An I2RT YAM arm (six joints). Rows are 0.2 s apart.
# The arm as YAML. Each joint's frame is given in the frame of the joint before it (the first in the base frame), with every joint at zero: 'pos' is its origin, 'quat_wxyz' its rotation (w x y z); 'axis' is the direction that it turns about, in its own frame. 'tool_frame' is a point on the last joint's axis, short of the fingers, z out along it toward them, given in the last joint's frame.
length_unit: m
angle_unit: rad
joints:
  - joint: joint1
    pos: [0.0, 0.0, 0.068]
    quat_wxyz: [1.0, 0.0, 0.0, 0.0]
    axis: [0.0, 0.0, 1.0]
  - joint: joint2
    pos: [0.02, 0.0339, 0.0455]
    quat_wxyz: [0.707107, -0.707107, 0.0, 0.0]
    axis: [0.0, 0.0, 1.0]
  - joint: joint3
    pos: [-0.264, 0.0, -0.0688]
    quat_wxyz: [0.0, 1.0, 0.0, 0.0]
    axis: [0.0, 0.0, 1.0]
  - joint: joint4
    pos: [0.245, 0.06, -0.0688]
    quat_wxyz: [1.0, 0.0, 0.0, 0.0]
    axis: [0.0, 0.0, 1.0]
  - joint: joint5
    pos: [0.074, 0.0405, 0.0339]
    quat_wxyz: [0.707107, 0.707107, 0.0, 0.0]
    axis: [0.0, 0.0, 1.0]
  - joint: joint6
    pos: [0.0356, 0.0, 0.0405]
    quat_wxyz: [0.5, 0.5, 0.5, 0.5]
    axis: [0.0, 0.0, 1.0]
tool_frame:
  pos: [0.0, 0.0, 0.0]
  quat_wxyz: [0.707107, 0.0, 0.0, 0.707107]
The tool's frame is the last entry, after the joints.
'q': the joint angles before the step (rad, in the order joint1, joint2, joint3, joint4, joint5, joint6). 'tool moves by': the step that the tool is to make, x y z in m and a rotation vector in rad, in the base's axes. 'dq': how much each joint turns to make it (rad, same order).
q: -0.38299, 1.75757, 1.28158, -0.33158, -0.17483, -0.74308
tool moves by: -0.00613, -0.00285, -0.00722, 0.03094, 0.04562, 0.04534
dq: -0.01737, 0.00473, -0.00647, -0.05074, -0.05024, -0.03994
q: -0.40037, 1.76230, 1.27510, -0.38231, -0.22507, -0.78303
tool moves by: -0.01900, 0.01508, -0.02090, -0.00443, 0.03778, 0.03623
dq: 0.01821, -0.05294, -0.13777, 0.04576, 0.00301, -0.02631
